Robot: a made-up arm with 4 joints.
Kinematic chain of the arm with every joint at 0, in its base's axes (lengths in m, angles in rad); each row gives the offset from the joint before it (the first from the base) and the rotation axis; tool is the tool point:
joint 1: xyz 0 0 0.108 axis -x
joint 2: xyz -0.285 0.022 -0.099 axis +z
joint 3: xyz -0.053 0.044 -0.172 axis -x
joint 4: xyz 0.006 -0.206 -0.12 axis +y
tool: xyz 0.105 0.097 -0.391
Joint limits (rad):
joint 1: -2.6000..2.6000
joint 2: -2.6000..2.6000
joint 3: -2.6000..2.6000
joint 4: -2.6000..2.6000
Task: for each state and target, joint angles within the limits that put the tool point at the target. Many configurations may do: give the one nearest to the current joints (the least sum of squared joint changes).
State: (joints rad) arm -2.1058 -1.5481 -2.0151 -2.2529
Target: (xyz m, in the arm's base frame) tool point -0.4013 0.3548 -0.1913
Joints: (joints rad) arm -1.3431 -1.6947 -1.7990 -2.0699
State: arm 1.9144 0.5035 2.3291 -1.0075
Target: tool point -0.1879 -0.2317 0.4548
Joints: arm 1.2722 -0.2577 1.6689 -0.3980
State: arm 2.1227 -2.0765 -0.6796 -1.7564
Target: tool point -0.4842 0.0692 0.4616
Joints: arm 2.6000 -1.9902 -0.3753 -1.7334
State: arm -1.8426 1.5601 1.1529 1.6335
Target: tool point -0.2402 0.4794 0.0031
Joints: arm -2.4637 1.4435 1.1371 1.8541
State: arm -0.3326 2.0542 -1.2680 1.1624
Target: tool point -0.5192 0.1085 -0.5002
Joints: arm -0.9963 1.8251 -1.4371 1.3187
